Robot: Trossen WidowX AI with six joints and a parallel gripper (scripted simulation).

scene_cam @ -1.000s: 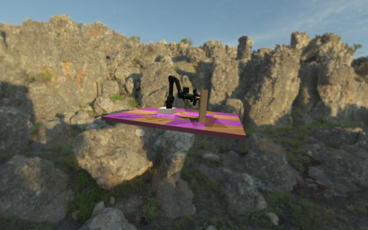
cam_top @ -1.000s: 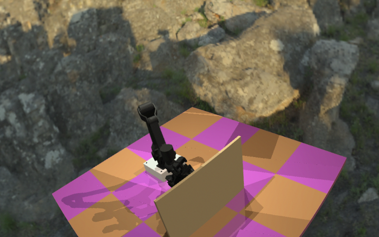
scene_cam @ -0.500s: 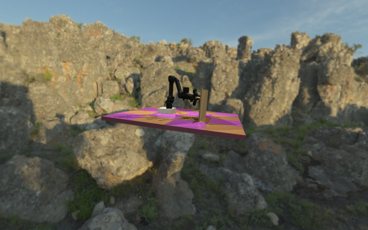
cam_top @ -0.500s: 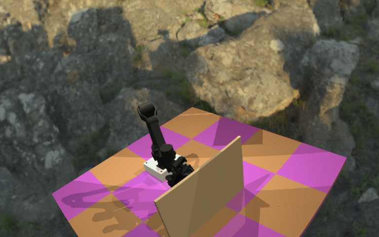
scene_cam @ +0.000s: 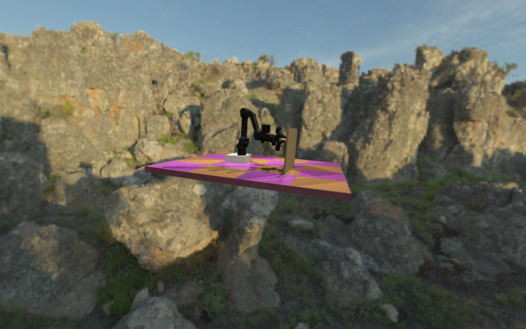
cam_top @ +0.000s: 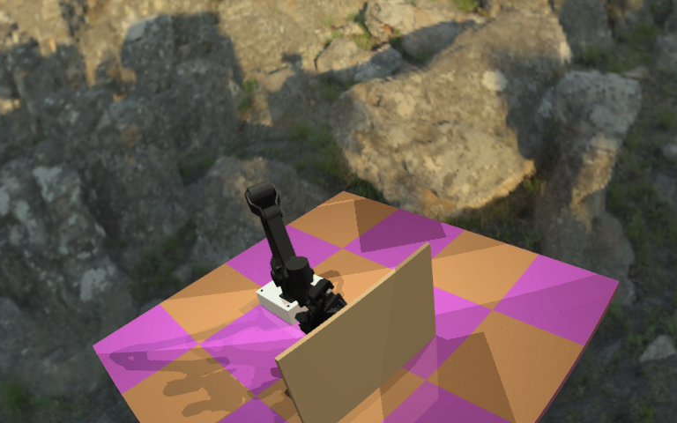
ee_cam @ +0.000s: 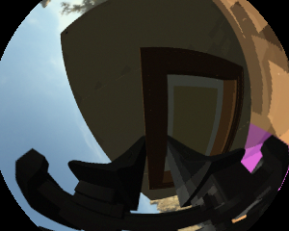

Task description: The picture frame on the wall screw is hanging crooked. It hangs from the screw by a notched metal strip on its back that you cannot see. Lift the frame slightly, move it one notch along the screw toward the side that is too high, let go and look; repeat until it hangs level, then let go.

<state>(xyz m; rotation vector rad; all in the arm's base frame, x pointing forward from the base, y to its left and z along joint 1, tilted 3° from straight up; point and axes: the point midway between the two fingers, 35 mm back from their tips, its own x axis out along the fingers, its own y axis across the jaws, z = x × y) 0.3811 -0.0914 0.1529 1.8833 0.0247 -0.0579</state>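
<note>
Now: the picture frame 2 cm to the left of my gripper tip and 5 cm below it. The rest, counted from my gripper tip: wall panel: 2 cm ahead, 7 cm below.
</note>
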